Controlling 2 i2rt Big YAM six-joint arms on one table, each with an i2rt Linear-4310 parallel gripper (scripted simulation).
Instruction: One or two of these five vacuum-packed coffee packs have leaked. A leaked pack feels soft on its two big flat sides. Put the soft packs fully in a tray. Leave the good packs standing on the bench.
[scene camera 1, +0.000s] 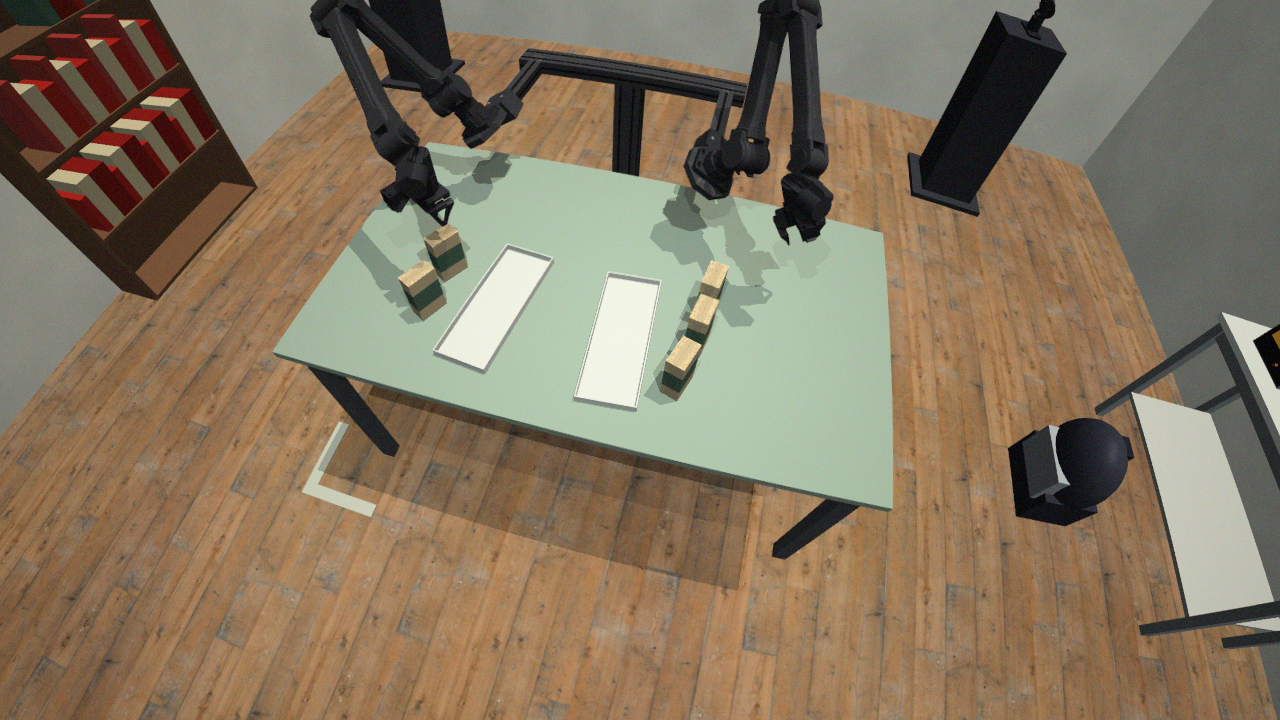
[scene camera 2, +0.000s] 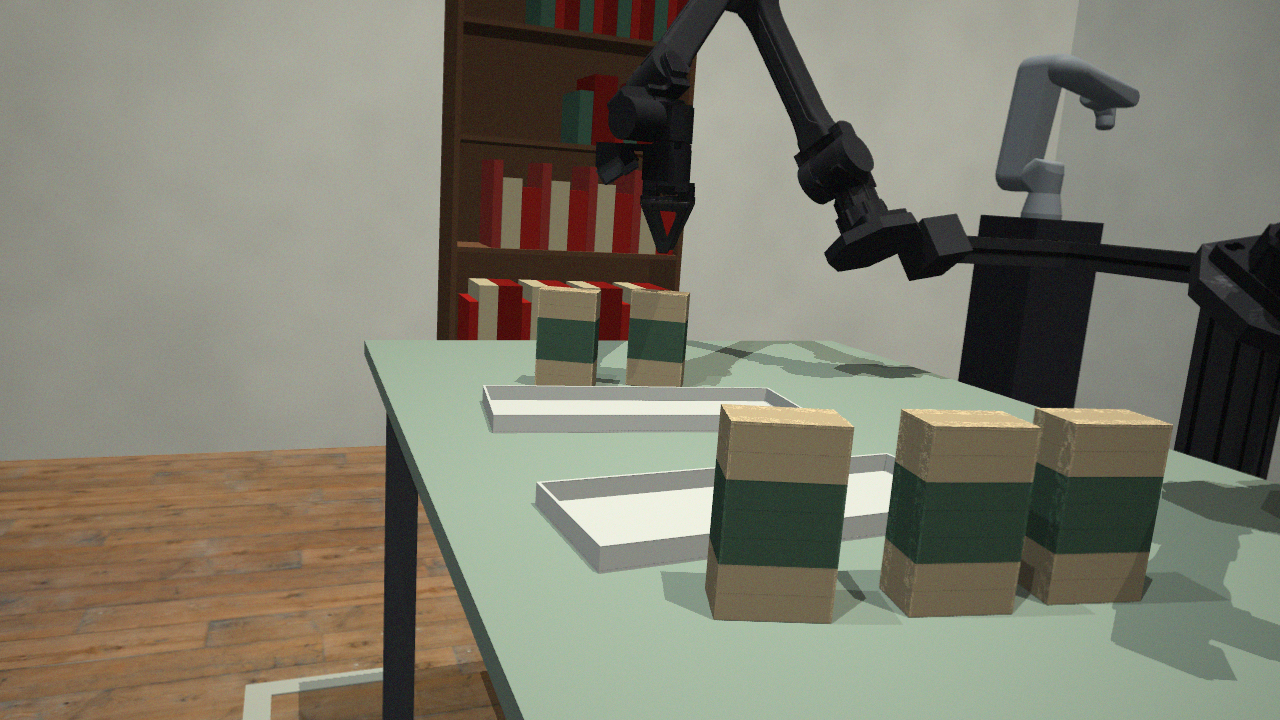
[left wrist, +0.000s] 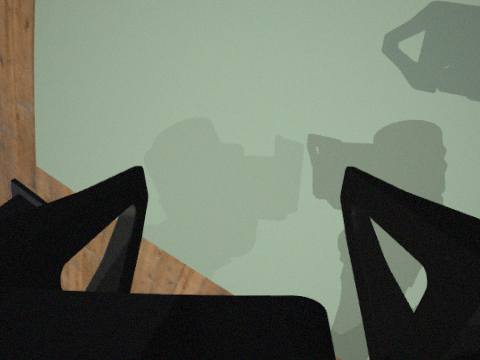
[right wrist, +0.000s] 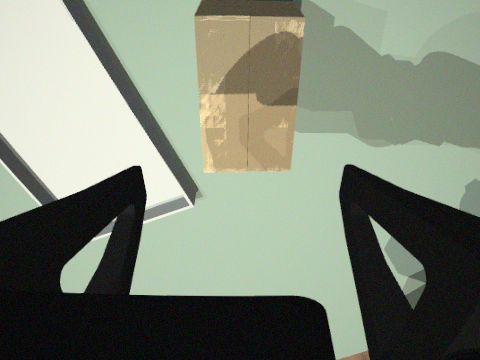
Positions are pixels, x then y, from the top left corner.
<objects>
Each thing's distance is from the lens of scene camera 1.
right gripper (scene camera 1: 436, 218): 144 cm
white tray (scene camera 1: 613, 367): 131 cm
white tray (scene camera 1: 496, 304): 146 cm
</objects>
